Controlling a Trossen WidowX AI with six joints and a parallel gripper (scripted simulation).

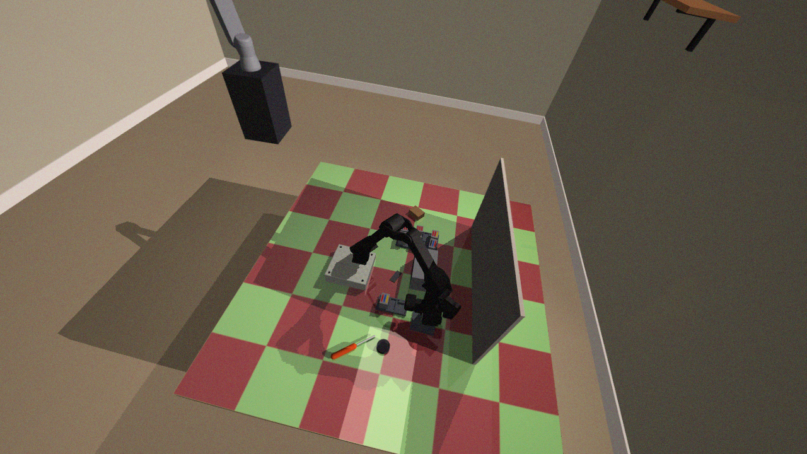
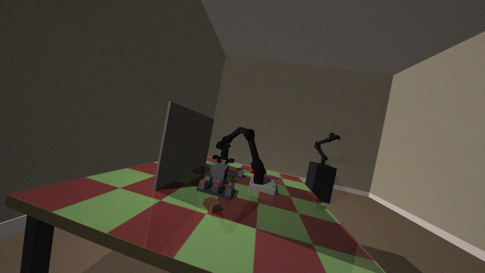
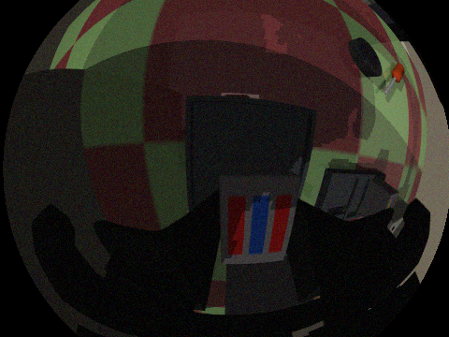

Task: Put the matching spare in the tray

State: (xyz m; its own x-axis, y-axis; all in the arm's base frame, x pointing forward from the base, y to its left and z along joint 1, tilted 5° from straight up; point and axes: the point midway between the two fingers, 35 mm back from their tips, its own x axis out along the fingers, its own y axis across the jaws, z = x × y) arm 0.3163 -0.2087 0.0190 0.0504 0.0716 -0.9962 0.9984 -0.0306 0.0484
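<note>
My gripper tip is 20 mm above the dark grey tray. Also, from my gripper tip: grey mounted unit: 210 mm to the left, 30 mm behind, 20 mm above; then black tape roll: 150 mm to the right, 150 mm behind, 20 mm below; then tall grey panel: 210 mm ahead, 200 mm to the left, 200 mm above.
</note>
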